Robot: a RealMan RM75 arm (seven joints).
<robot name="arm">
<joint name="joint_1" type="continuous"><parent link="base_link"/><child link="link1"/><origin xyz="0.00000 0.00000 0.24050" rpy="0.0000 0.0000 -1.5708"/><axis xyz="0 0 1"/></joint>
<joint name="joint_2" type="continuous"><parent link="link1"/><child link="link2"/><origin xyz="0.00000 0.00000 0.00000" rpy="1.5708 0.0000 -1.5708"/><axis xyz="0 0 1"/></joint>
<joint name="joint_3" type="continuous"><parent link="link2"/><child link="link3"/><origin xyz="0.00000 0.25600 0.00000" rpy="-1.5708 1.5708 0.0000"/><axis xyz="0 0 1"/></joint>
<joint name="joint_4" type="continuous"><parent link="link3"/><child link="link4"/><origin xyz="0.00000 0.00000 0.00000" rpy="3.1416 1.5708 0.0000"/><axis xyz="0 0 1"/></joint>
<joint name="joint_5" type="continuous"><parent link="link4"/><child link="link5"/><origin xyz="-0.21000 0.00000 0.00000" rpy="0.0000 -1.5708 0.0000"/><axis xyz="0 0 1"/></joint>
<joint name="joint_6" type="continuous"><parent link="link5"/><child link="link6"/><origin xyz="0.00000 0.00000 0.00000" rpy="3.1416 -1.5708 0.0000"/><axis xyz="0 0 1"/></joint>
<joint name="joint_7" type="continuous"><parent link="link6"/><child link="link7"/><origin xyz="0.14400 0.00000 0.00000" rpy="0.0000 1.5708 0.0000"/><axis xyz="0 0 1"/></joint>
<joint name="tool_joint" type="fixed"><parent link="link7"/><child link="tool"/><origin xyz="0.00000 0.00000 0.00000" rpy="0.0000 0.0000 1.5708"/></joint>
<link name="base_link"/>
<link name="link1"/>
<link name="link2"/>
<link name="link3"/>
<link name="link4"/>
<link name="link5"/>
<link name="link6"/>
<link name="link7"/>
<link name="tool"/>
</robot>
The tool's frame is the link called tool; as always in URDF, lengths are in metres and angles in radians. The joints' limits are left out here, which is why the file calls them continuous.
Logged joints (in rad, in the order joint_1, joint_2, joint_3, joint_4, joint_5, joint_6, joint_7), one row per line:
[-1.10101 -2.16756 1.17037 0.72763 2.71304 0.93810 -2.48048]
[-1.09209 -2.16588 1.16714 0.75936 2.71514 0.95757 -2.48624]
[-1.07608 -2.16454 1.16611 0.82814 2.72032 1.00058 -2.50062]
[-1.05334 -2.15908 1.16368 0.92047 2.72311 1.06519 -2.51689]
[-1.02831 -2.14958 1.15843 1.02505 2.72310 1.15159 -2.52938]
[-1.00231 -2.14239 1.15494 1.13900 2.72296 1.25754 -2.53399]
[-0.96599 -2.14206 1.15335 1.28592 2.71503 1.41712 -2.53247]
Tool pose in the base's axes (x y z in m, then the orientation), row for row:
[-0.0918 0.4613 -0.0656 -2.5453 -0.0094 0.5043]
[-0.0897 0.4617 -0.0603 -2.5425 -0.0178 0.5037]
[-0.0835 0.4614 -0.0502 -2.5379 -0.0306 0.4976]
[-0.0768 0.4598 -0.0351 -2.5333 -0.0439 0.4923]
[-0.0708 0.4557 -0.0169 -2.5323 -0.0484 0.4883]
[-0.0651 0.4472 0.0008 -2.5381 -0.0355 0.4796]
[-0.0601 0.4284 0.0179 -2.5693 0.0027 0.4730]
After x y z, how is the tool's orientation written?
As angles about the fixed x, y, z axes (roll, pitch, yaw), in radians.
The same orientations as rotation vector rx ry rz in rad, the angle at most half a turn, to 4 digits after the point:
[-2.4740 -0.6412 0.1843]
[-2.4694 -0.6426 0.1744]
[-2.4634 -0.6384 0.1574]
[-2.4570 -0.6353 0.1401]
[-2.4560 -0.6317 0.1332]
[-2.4673 -0.6177 0.1442]
[-2.5084 -0.6035 0.1812]

